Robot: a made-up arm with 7 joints. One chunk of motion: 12 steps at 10 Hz.
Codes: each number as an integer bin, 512 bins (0 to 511) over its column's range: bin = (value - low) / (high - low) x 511, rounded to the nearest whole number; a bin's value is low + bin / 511 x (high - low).
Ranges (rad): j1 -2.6..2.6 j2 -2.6..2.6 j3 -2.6..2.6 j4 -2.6..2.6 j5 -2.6..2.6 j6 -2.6..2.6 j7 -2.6..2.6
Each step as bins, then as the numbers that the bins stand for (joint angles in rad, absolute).
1 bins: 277 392 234 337 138 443 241
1 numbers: 0.2188 1.3890 -0.2188 0.8294 -1.1957 1.9080 -0.1476
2 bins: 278 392 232 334 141 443 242
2 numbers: 0.2290 1.3890 -0.2391 0.7988 -1.1652 1.9080 -0.1374
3 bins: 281 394 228 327 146 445 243
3 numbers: 0.2595 1.4094 -0.2798 0.7276 -1.1143 1.9284 -0.1272
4 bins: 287 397 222 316 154 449 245
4 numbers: 0.3205 1.4399 -0.3409 0.6157 -1.0329 1.9691 -0.1068
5 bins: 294 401 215 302 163 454 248
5 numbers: 0.3918 1.4806 -0.4121 0.4732 -0.9413 2.0200 -0.0763
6 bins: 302 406 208 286 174 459 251
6 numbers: 0.4732 1.5315 -0.4834 0.3104 -0.8294 2.0708 -0.0458
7 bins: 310 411 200 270 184 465 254
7 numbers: 0.5546 1.5824 -0.5648 0.1476 -0.7276 2.1319 -0.0153
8 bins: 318 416 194 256 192 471 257
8 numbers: 0.6360 1.6333 -0.6258 0.0051 -0.6462 2.1930 0.0153
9 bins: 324 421 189 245 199 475 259
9 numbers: 0.6971 1.6841 -0.6767 -0.1068 -0.5750 2.2337 0.0356
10 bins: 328 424 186 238 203 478 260
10 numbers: 0.7378 1.7147 -0.7072 -0.1781 -0.5342 2.2642 0.0458
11 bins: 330 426 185 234 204 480 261
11 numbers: 0.7581 1.7350 -0.7174 -0.2188 -0.5241 2.2845 0.0560
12 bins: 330 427 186 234 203 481 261
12 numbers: 0.7581 1.7452 -0.7072 -0.2188 -0.5342 2.2947 0.0560
